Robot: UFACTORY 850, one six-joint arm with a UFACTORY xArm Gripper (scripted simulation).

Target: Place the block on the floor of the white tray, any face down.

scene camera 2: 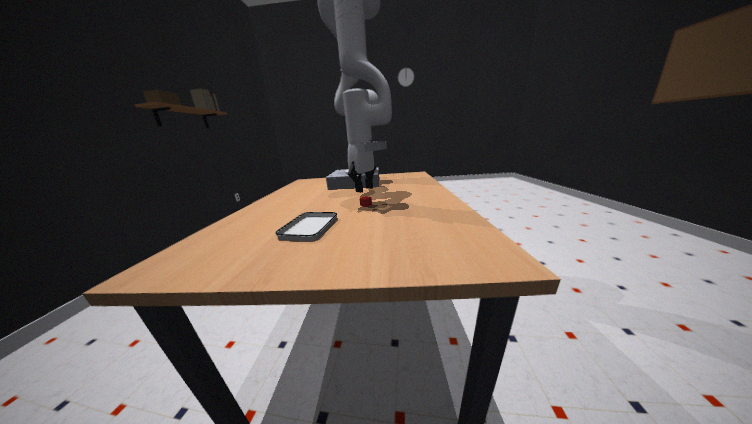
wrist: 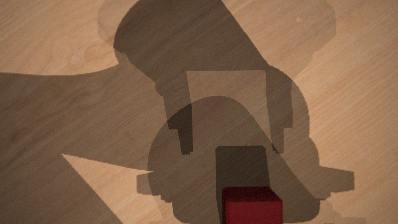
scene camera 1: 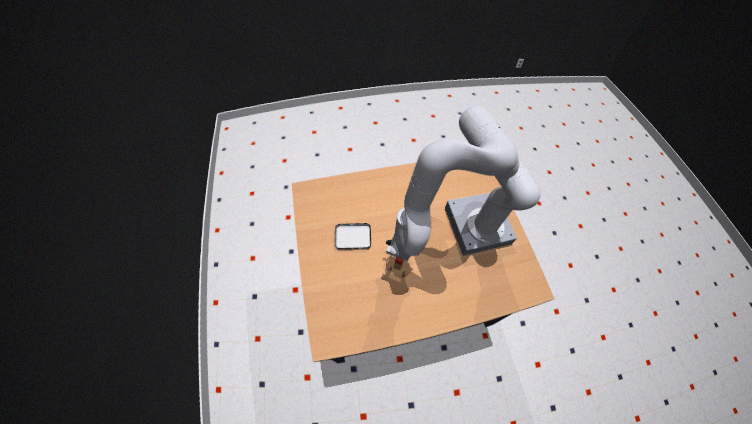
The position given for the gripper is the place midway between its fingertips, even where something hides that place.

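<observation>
The gripper [scene camera 2: 364,190] can be seen, and so can a white tray [scene camera 1: 353,235], although in the wrist view the tray is out of frame.
</observation>
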